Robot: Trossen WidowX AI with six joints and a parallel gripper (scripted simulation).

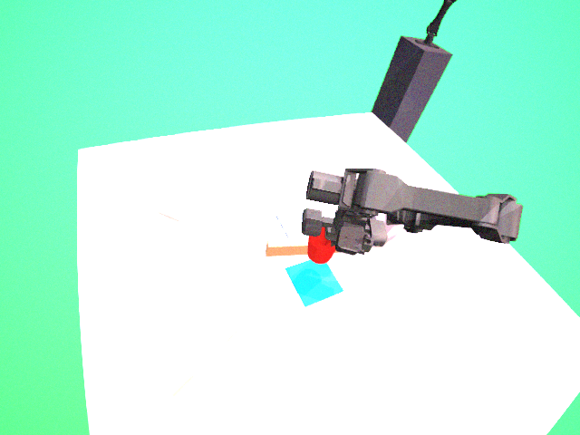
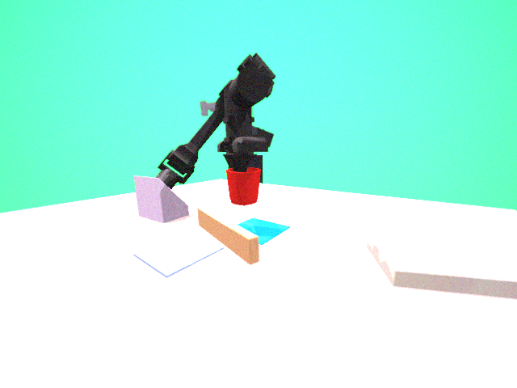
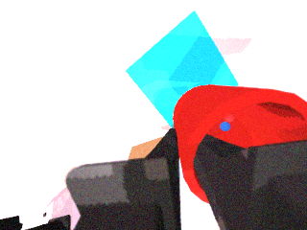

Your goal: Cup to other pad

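Now: the blue marble 40 mm ahead of my gripper tip, 30 mm to the right of it and 20 mm below it. Also, from my gripper tip: cyan pad 120 mm below, 30 mm ahead, 20 mm to the left; then wooden bar 100 mm below, 70 mm to the right, 20 mm ahead; then red cup 30 mm ahead, 20 mm to the right.
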